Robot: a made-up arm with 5 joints.
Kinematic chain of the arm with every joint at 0, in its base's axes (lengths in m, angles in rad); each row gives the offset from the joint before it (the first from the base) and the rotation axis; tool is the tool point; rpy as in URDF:
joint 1: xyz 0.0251 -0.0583 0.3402 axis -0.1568 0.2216 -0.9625
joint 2: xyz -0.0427 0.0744 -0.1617 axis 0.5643 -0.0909 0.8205
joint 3: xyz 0.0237 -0.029 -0.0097 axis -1 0.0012 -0.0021
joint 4: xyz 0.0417 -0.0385 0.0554 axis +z
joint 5: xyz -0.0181 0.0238 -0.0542 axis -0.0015 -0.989 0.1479
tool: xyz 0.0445 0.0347 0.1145 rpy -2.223 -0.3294 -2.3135
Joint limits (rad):
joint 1: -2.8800..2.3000
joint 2: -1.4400..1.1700
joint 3: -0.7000..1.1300
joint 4: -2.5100..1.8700
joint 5: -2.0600..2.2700
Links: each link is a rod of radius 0.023 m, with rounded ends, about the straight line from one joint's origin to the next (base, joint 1, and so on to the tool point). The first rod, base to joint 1, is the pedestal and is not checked.
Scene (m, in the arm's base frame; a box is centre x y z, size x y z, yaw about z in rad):
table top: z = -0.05
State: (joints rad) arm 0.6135 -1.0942 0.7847 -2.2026 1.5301
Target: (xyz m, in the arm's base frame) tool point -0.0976 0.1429 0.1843
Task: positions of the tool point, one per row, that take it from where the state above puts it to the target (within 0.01 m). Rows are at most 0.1 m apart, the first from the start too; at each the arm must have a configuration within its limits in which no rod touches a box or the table.
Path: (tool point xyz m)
1: 0.1177 -0.1161 0.1563
2: 0.1540 -0.0349 0.1434
3: 0.1436 0.0568 0.1463
4: 0.0859 0.1304 0.1593
5: -0.0032 0.1626 0.1743
6: -0.0976 0.1429 0.1843

